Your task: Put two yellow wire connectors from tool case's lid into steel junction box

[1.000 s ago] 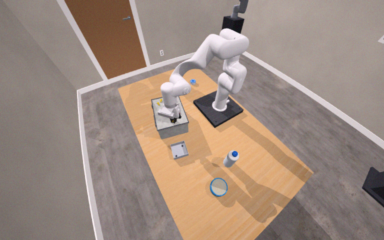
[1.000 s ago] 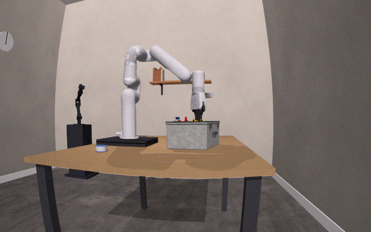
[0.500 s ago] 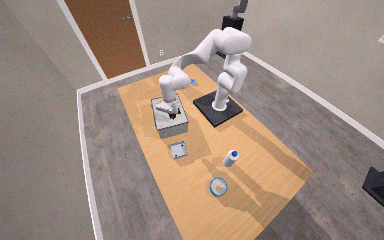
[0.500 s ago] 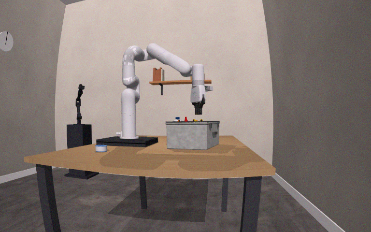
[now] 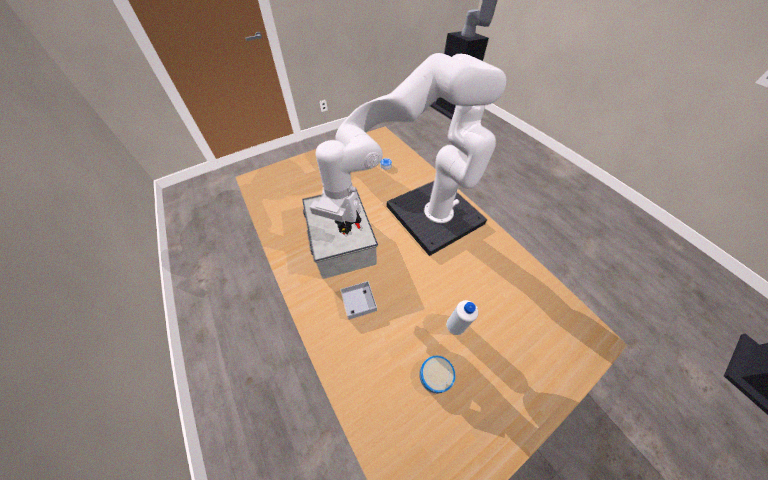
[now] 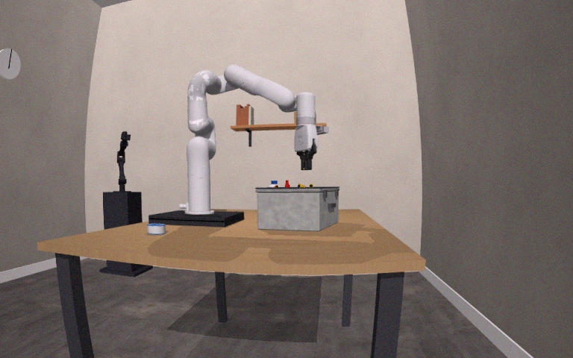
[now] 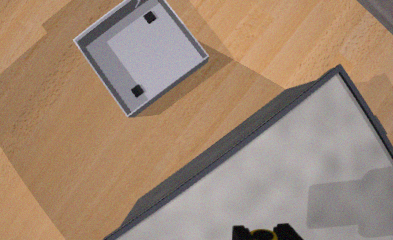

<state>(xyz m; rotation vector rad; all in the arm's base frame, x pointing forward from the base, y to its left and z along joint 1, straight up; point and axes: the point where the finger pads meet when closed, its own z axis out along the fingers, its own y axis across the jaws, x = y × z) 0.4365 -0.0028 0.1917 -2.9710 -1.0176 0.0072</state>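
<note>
The orange wire connector is 100 mm behind my hand, 190 mm to the right of it and 80 mm below it. The rest, counted from my hand: grey tool case (10 mm behind, 110 mm to the right, 130 mm below).
</note>
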